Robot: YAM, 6 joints.
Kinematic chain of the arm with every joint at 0, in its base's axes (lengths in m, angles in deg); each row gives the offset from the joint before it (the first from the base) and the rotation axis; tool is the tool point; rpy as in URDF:
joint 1: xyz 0 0 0.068 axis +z
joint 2: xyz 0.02 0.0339 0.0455 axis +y
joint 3: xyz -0.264 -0.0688 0 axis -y
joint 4: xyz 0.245 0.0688 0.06 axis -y
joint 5: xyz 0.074 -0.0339 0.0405 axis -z
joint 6: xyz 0.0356 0 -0.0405 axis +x
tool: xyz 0 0 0 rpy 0 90 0
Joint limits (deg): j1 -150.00..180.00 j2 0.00..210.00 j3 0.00..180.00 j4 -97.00..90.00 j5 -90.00..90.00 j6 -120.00..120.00
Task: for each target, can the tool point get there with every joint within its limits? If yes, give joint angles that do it. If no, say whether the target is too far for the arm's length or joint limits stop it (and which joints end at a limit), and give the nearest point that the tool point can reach.
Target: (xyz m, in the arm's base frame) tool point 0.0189 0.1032 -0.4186
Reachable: no: joint limits stop it (at a limit: joint 2) | nearest point 0.0228 0.1242 -0.3590 | short by 0.063 m
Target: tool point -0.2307 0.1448 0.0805
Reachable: yes | joints 151.32 102.90 24.38 42.46 27.38 -0.11
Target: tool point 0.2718 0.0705 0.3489
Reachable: yes | joints 19.76 72.44 64.96 -18.89 45.79 24.27
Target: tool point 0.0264 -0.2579 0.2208
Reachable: yes | joints -81.61 84.79 59.83 -56.75 18.79 54.82
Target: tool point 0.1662 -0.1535 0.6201
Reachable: yes | joints 146.02 56.25 164.82 -45.74 -75.20 15.35
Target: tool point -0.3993 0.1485 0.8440
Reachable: no: too far | nearest point -0.3037 0.1130 0.6605 | short by 0.210 m
